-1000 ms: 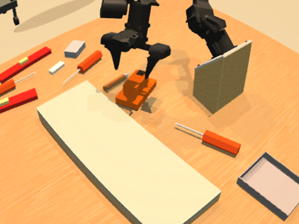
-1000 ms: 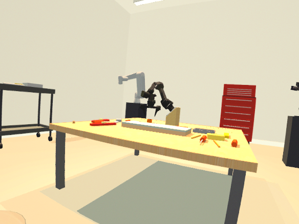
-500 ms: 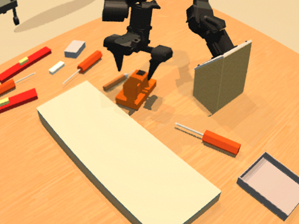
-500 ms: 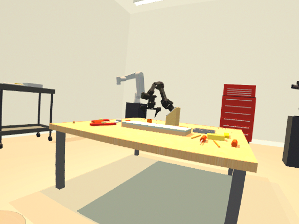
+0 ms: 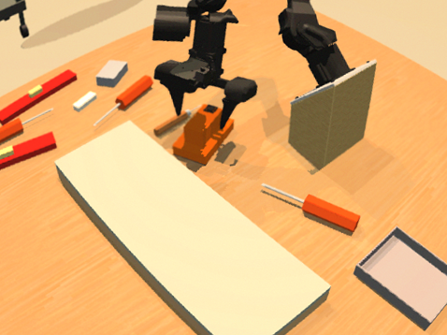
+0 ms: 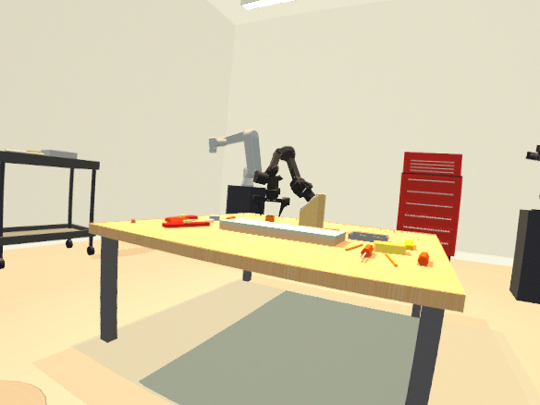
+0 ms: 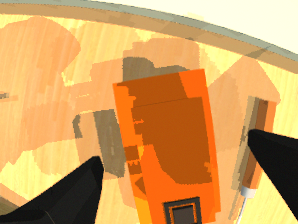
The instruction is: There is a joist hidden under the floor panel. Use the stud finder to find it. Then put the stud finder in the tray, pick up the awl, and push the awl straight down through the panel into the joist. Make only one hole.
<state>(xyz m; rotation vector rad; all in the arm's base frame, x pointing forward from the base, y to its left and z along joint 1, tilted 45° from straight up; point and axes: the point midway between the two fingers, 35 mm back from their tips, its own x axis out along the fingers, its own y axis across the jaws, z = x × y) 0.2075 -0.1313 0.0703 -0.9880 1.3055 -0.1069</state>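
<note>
Right now my gripper tip is 2 cm past the orange stud finder, 1 cm to the left of it and 1 cm above it. From my gripper tip the other things lie so: indicator window (4 cm behind, 2 cm to the right); white block (13 cm ahead, 28 cm to the right, 5 cm below); awl (2 cm behind, 9 cm to the right, 5 cm below).
</note>
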